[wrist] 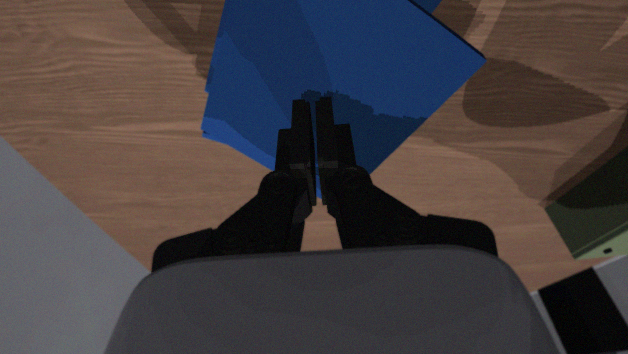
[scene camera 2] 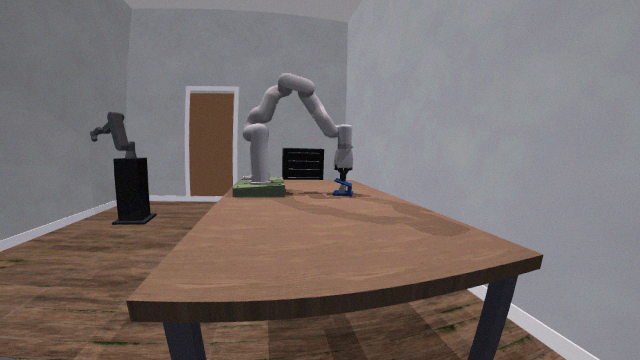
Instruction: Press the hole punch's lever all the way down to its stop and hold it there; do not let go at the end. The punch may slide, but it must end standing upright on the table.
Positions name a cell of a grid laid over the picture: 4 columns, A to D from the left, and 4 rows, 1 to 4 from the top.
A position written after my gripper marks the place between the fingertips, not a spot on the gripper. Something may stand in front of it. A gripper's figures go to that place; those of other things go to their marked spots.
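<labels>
My gripper (wrist: C2) is 0.13 m from the lens, and there's a blue lever (wrist: C1) that's 0.12 m from the lens.
</labels>
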